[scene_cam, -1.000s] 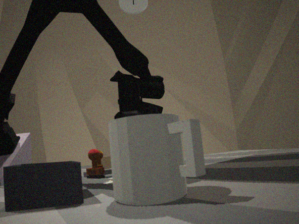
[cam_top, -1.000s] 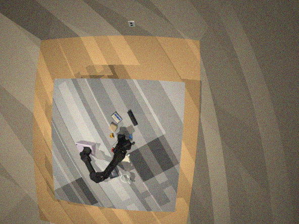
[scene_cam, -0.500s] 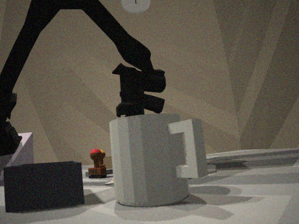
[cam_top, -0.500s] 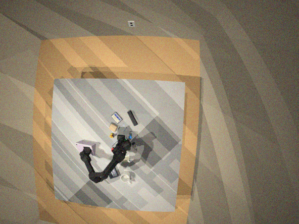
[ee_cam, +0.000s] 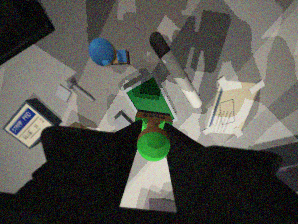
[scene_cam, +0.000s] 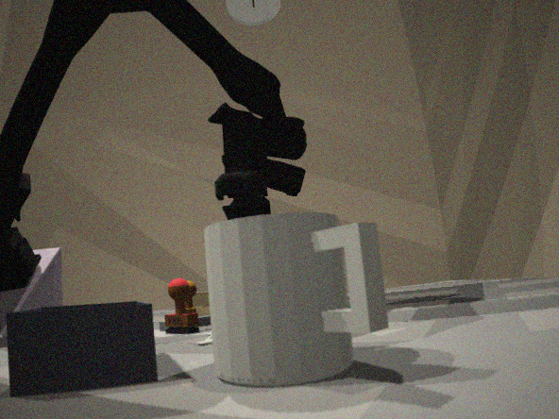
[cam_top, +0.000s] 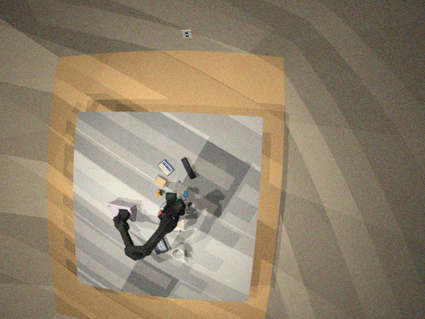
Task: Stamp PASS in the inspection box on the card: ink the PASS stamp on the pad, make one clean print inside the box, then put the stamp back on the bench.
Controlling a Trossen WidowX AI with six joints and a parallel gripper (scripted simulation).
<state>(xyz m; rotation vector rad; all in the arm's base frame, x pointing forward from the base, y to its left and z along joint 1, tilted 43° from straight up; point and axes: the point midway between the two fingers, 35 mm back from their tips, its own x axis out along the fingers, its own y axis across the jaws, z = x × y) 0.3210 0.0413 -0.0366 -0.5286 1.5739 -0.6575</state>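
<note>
Right now the cream card is 150 mm to the right of my gripper tip and 90 mm below it. The rest, counted from my gripper tip: blue-knobbed stamp (70 mm ahead, 60 mm to the left, 70 mm below); then pen (70 mm ahead, 20 mm to the right, 80 mm below); then green ink pad (80 mm below).
</note>
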